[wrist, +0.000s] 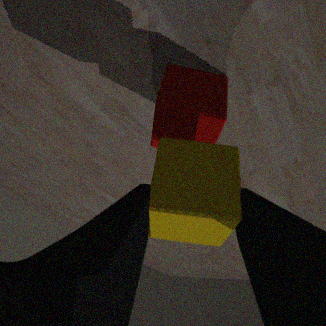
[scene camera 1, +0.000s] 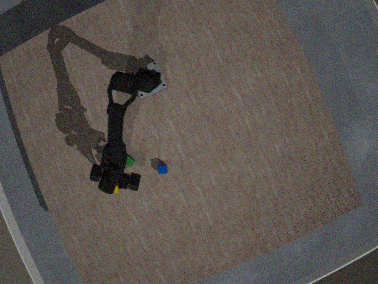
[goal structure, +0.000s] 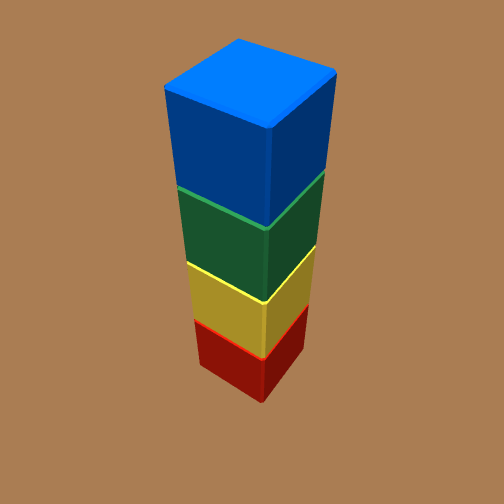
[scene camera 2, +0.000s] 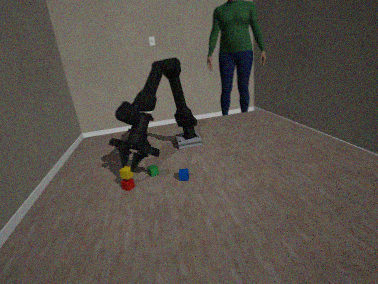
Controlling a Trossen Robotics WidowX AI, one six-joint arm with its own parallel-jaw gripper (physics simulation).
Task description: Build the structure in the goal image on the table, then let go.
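Observation:
My gripper (scene camera 2: 128,169) (wrist: 191,196) is shut on a yellow cube (scene camera 1: 116,190) (scene camera 2: 126,173) (wrist: 195,180), one black finger on each side of it. The cube is held above floor height. A red cube (scene camera 2: 128,185) (wrist: 187,100) sits on the floor, directly below the yellow one in scene camera 2 and partly behind it in the wrist view. Whether the two touch cannot be told. The red cube is hidden under the arm in scene camera 1. A green cube (scene camera 1: 130,161) (scene camera 2: 153,171) and a blue cube (scene camera 1: 162,169) (scene camera 2: 184,174) lie apart on the floor.
The arm's grey base plate (scene camera 1: 153,92) (scene camera 2: 190,144) stands behind the cubes. A standing person (scene camera 2: 235,30) in a green top is near the back wall. The arm casts a dark shadow (scene camera 1: 70,95) across the wood-patterned floor.

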